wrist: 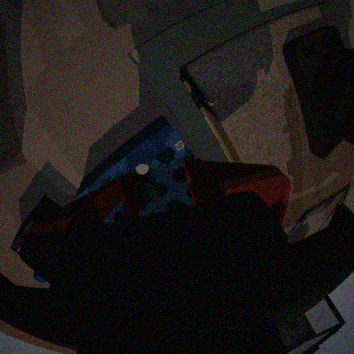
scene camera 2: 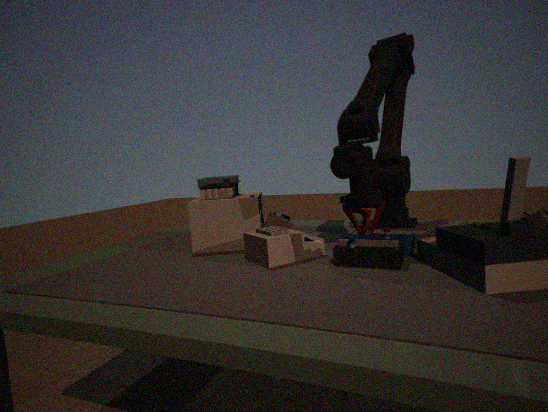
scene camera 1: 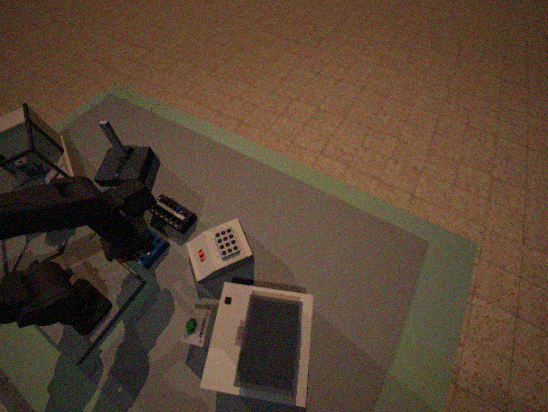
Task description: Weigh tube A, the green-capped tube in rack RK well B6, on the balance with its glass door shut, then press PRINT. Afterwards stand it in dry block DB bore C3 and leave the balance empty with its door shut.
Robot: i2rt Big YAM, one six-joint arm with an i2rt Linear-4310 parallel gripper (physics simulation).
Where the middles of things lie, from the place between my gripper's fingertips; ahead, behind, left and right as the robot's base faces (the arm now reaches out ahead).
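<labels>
Relative to the large box with dark lid [scene camera 1: 260,345], my hand is 10 mm short of it, 380 mm to the left of it and 60 mm below it.
</labels>
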